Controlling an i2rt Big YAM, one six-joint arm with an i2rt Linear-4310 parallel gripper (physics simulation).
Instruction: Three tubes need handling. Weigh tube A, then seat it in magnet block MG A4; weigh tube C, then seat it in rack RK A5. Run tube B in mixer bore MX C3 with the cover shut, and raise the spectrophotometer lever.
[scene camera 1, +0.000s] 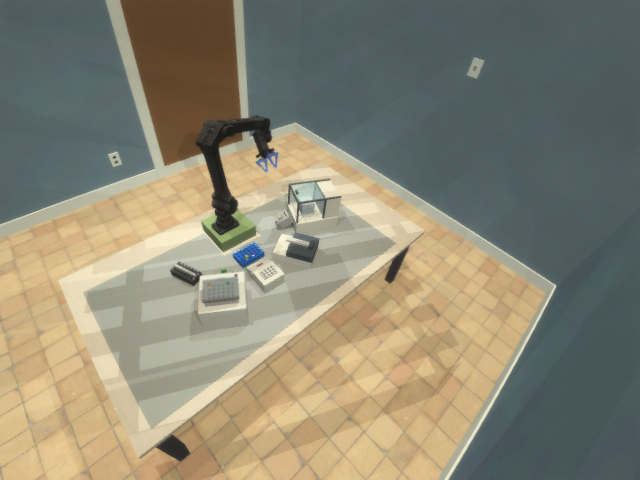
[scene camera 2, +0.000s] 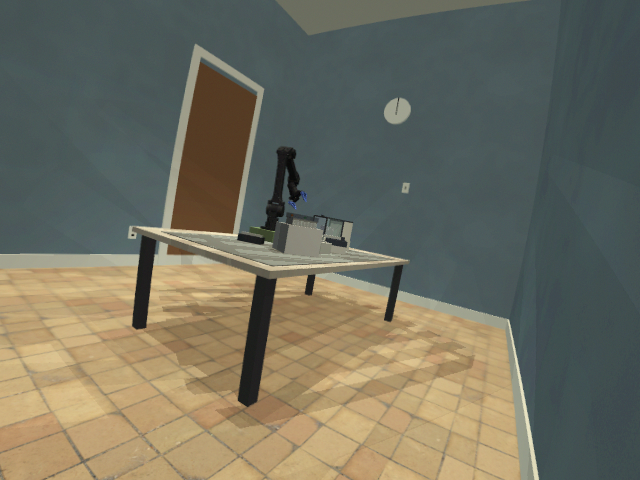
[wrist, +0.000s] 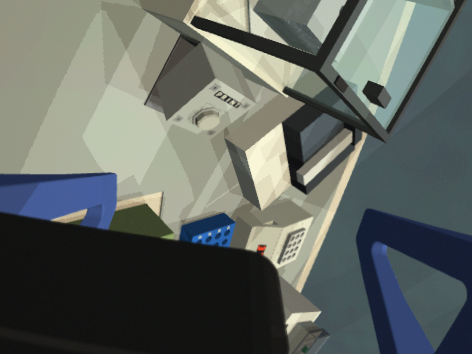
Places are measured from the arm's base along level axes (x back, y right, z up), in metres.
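Where they show: gripper, fingertip midpoint: (scene camera 1: 271, 170) (scene camera 2: 301, 205) (wrist: 241, 207); arm's base, origin of the base link: (scene camera 1: 225, 225) (scene camera 2: 271, 230).
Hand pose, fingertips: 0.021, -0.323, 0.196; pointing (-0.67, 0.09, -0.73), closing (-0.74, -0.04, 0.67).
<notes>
Things, the pixels of their centre, and the offset from my fingertips, as dx, dy, dz. "pt": a spot on its surface instead.
- glass-walled balance, body centre: (wrist: 309, 7) (scene camera 1: 305, 206) (scene camera 2: 326, 231) -0.205, -0.069, -0.150
- PRINT box, surface spot: (wrist: 170, 90) pt -0.115, +0.038, -0.230
- dark instrument, body centre: (wrist: 302, 147) (scene camera 1: 296, 246) (scene camera 2: 330, 243) -0.355, +0.135, -0.211
- pale lever bar, body centre: (wrist: 325, 156) (scene camera 1: 297, 241) -0.361, +0.131, -0.171
- small white device, body centre: (wrist: 270, 240) (scene camera 1: 265, 272) (scene camera 2: 315, 245) -0.370, +0.344, -0.227
- large white box, body centre: (wrist: 262, 332) (scene camera 1: 223, 288) (scene camera 2: 294, 232) -0.357, +0.556, -0.167
- black slotted block, body centre: (scene camera 1: 186, 272) (scene camera 2: 251, 237) -0.128, +0.615, -0.238
My gripper (scene camera 1: 271, 168) (scene camera 2: 298, 201) (wrist: 241, 207) is open and empty, high above the table near the balance. The glass-walled balance (scene camera 1: 331, 207) (wrist: 255, 41) stands at the back right, with a PRINT box (scene camera 1: 283, 219) (wrist: 170, 90) beside it. A white and dark instrument (scene camera 1: 305, 249) (wrist: 262, 167) has a pale lever bar (scene camera 1: 298, 242) (wrist: 325, 157) lying low across its dark part. The blue rack (scene camera 1: 248, 254) (wrist: 207, 233) holds small yellow and pink spots, perhaps tube caps. A small white device (scene camera 1: 266, 274) (wrist: 292, 245) has a grid of bores and a red display. Tube letters are unreadable.
A large white box (scene camera 1: 222, 304) (scene camera 2: 299, 240) with a grey gridded top carries small orange and green spots. A black slotted block (scene camera 1: 186, 273) (scene camera 2: 251, 238) lies to its left. The arm stands on a green base (scene camera 1: 235, 240) (wrist: 137, 221) at the table's back edge.
</notes>
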